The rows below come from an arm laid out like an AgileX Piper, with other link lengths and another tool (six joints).
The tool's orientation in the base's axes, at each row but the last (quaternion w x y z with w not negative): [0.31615 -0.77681 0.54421 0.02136]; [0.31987 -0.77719 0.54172 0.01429]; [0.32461 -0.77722 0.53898 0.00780]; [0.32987 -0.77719 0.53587 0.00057]
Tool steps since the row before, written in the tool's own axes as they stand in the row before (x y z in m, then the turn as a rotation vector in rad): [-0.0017 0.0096 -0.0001 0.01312 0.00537 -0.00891]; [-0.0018 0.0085 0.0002 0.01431 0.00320 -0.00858]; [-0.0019 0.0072 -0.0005 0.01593 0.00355 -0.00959]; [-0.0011 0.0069 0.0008 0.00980 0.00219 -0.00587]
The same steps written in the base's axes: [-0.0090 -0.0006 -0.0038 -0.00205 -0.01661 -0.00034]; [-0.0079 -0.0002 -0.0036 0.00040 -0.01698 0.00000]; [-0.0070 -0.0002 -0.0025 0.00044 -0.01892 0.00004]; [-0.0059 -0.0001 -0.0038 0.00028 -0.01163 0.00000]
